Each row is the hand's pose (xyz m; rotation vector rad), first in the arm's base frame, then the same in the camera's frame.
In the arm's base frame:
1: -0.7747 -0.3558 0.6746 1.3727 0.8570 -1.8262
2: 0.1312 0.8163 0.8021 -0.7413 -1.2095 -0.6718
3: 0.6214 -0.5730 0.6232 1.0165 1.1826 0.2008
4: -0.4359 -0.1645 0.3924 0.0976 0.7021 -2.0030
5: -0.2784 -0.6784 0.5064 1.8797 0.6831 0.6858
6: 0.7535 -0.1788 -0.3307 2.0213 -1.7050 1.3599
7: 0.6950 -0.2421 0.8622 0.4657 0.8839 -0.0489
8: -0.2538 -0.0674 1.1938 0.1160 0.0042 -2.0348
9: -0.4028 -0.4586 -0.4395 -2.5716 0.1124 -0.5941
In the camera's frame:
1: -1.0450 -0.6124 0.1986 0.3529 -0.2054 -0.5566
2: -0.9859 0.1042 -1.1028 -0.7625 -2.4850 1.0479
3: -0.4461 0.6677 0.1595 -0.9261 0.7283 0.4361
4: -0.6861 -0.4402 -0.0707 -0.2923 -1.0095 -0.8866
5: -0.6606 -0.1829 0.4141 -0.1554 1.1691 1.0397
6: 0.4235 0.3616 -0.3230 1.3691 0.6897 2.6018
7: -0.6837 0.7836 -0.1601 -1.2589 0.1038 0.4452
8: -1.3665 0.0261 -0.1376 -0.0279 -1.4476 -0.5154
9: 0.1300 -0.6959 0.1489 1.6837 1.6325 0.8996

